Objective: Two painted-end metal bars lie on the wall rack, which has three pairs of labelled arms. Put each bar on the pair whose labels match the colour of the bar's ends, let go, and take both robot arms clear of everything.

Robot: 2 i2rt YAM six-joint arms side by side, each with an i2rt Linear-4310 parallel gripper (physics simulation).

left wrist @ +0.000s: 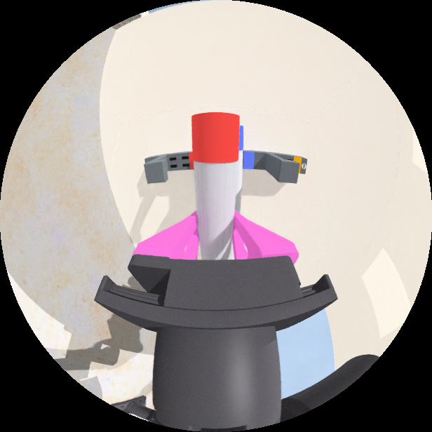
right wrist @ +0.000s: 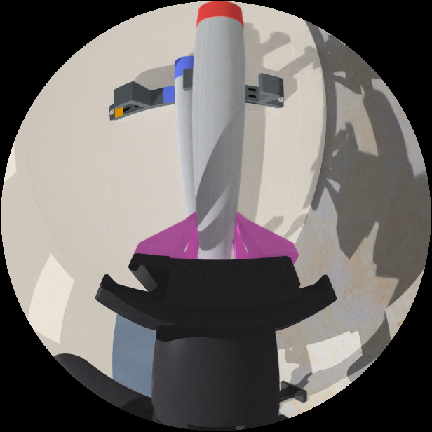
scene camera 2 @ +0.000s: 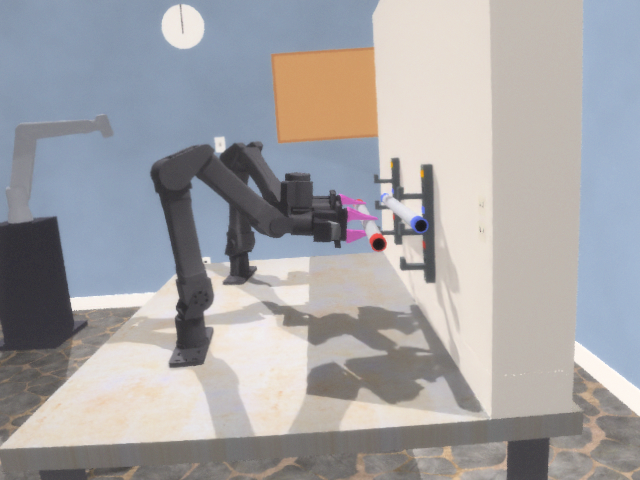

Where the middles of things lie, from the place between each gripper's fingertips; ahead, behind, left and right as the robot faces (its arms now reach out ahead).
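Blue-ended bar (right wrist: 183, 99): 16 cm to the right of my left hand, 8 cm ahead, 2 cm above. Red-ended bar (left wrist: 214, 135): 18 cm to the right of my left hand, 1 cm behind.
Blue-ended bar: 70 mm to the left of my right hand, 60 mm ahead, 20 mm above. Red-ended bar: 60 mm to the left of my right hand, 20 mm behind.
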